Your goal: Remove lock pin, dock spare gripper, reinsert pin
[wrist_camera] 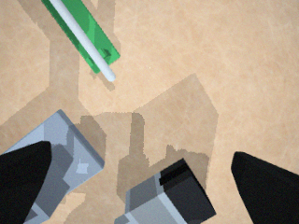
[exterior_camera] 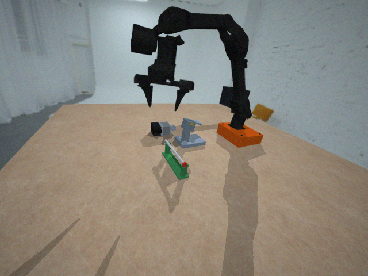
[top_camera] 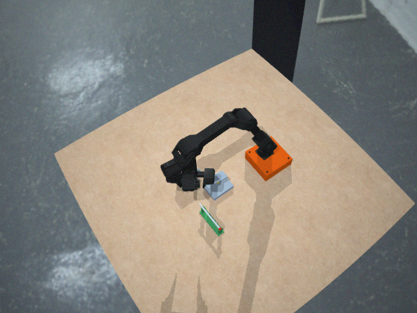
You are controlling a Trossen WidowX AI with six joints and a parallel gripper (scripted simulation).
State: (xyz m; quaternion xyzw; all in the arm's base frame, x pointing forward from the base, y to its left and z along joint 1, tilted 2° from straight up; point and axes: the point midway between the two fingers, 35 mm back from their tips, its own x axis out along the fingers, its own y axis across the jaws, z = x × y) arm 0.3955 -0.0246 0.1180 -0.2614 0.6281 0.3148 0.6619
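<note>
The spare gripper lies 13 cm below my gripper tip, 11 cm to the right of it and 6 cm behind it. Round my gripper tip: mount: 12 cm behind, 10 cm below, 1 cm to the left; green cradle: 12 cm to the left, 12 cm below.
</note>
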